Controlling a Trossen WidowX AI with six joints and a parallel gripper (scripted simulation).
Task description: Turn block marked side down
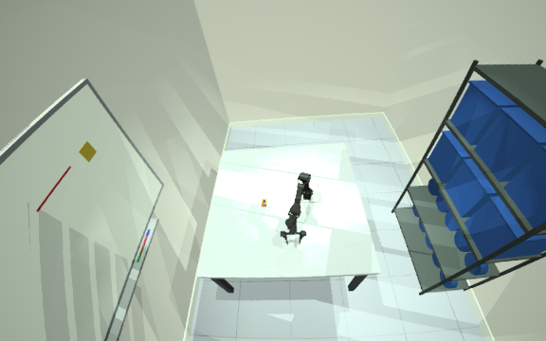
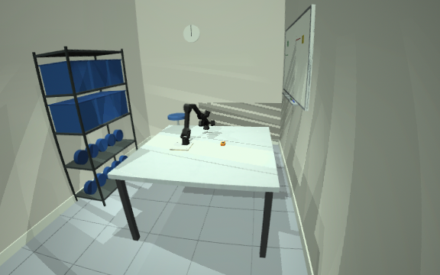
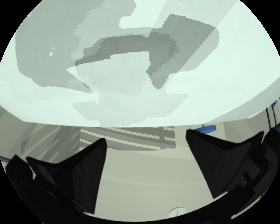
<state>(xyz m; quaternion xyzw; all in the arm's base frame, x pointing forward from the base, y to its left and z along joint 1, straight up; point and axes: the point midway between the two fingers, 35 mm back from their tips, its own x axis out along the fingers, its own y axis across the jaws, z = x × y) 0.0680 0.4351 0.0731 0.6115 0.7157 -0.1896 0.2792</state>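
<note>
The block lies 370 mm to the right of my gripper tip, 300 mm ahead of it and 40 mm below it.
</note>
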